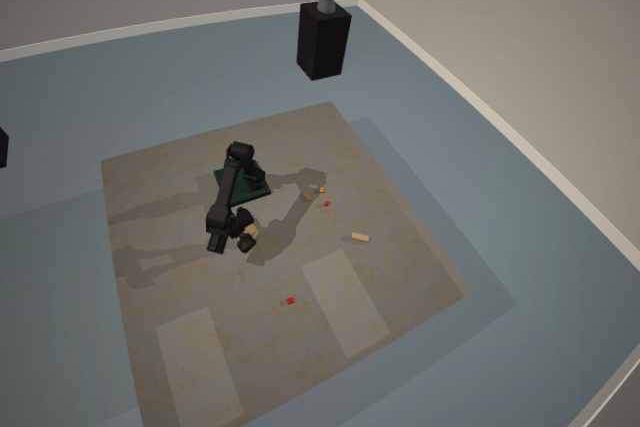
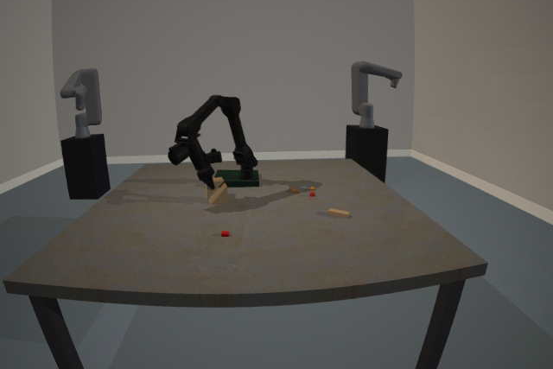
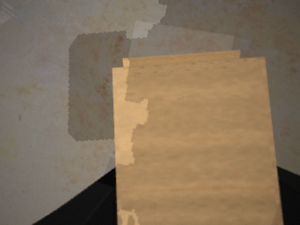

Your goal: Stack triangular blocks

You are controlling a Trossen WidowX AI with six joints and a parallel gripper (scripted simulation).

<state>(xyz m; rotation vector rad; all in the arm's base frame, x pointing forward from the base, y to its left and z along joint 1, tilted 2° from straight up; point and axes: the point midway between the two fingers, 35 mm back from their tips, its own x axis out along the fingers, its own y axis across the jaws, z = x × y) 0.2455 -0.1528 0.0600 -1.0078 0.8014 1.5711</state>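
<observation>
The triangular block lies 1 cm to the right of my gripper tip and 1 cm above it. The rest, counted from my gripper tip: orange cube: 10 cm behind, 42 cm to the left, 6 cm below; tan plank: 19 cm ahead, 45 cm to the left, 5 cm below.
</observation>
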